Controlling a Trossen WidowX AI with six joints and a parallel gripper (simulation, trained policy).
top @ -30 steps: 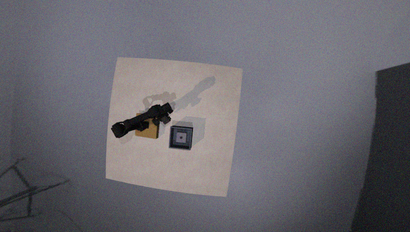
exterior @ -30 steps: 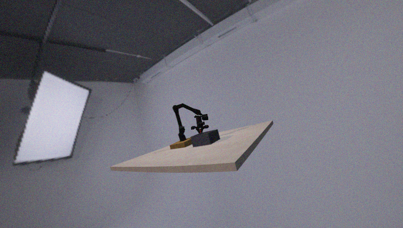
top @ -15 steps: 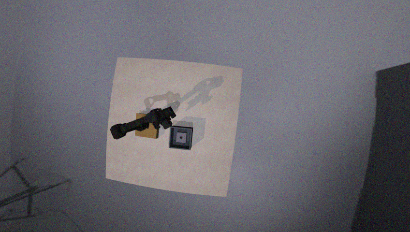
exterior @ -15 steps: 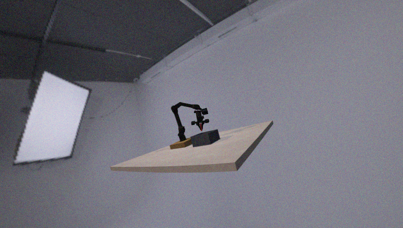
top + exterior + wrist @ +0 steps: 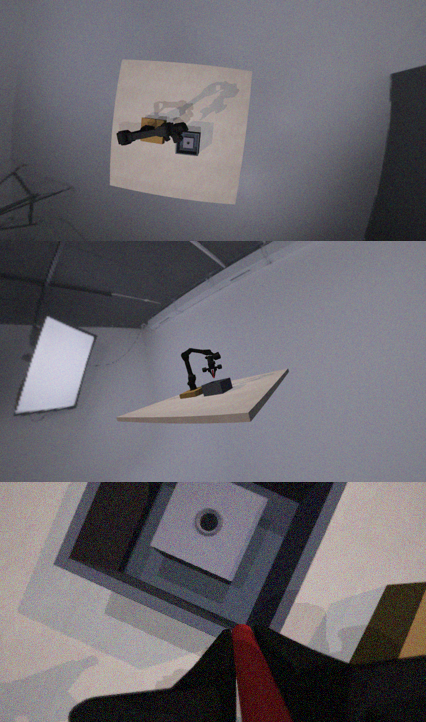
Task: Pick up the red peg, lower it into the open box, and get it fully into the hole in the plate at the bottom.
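My gripper tip is 1 cm to the right of the red peg and 3 cm below it. Round my gripper tip: plate 6 cm ahead, 8 cm to the right, 9 cm below; dark grey box 6 cm ahead, 8 cm to the right, 11 cm below.
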